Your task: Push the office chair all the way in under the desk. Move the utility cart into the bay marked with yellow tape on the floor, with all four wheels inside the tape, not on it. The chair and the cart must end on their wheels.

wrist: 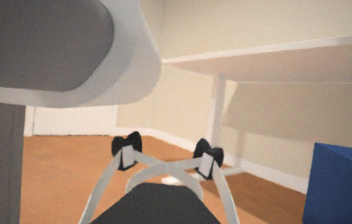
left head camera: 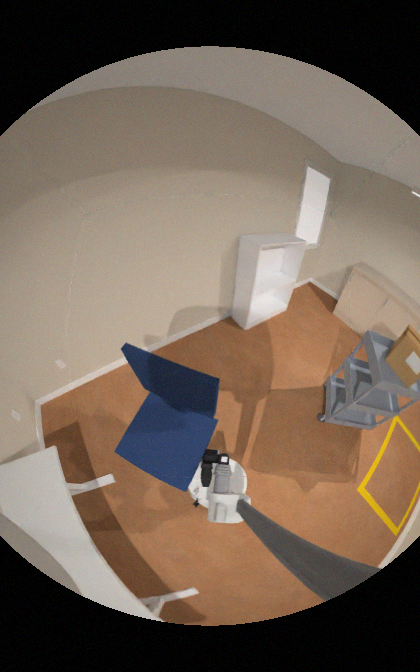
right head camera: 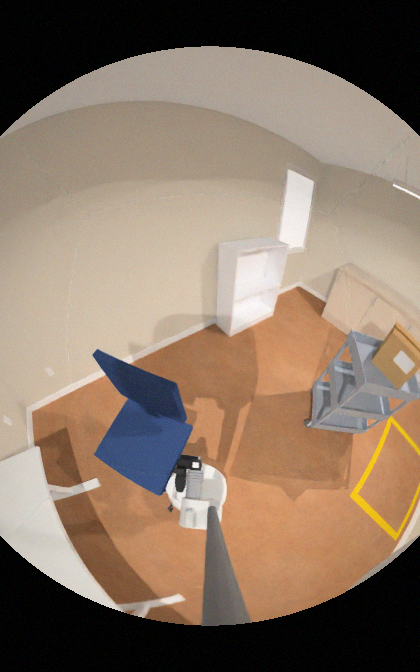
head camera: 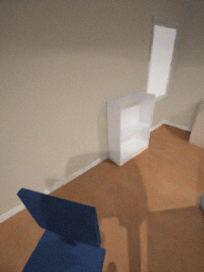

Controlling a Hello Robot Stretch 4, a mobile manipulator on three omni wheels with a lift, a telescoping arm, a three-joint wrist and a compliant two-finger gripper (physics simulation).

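Places are measured from the robot's base along level axes (x ahead, y left, z up), in centimetres.
Pixels of known places: gripper, between the fingertips: (wrist: pixel 168 147).
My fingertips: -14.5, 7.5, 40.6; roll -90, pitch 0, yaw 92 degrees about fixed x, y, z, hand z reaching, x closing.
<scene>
Behind a point stands the place of what it marks, as x, y, z.
The blue office chair (head camera: pixel 65 250) @[40.6, 32.1, 44.2] (left head camera: pixel 167 440) (right head camera: pixel 145 442) (wrist: pixel 330 185) @[-1.4, 17.2, 42.4] is upright beside my base, out from under the white desk (left head camera: pixel 40 490) (right head camera: pixel 30 500) (wrist: pixel 280 62) @[-80.7, 47.9, 66.8]. Its wheels are hidden. My gripper (wrist: pixel 168 147) @[-14.5, 7.5, 40.6] is open and empty; the chair is to its right in the wrist view, apart from the fingers. The grey utility cart (left head camera: pixel 372 390) (right head camera: pixel 360 395) stands upright at the right, carrying a cardboard box (left head camera: pixel 407 357) (right head camera: pixel 398 356). The yellow tape (left head camera: pixel 378 511) (right head camera: pixel 375 517) marks the bay in front of the cart. Part of the bay is cut off by the view edge.
A white shelf unit (head camera: pixel 114 132) @[173.7, -14.0, 59.5] (left head camera: pixel 246 285) (right head camera: pixel 226 290) stands against the wall behind the chair. Beige cabinets (left head camera: pixel 367 300) (right head camera: pixel 355 300) stand behind the cart. The desk's white legs reach the floor at the left. A wall runs beyond the bay.
</scene>
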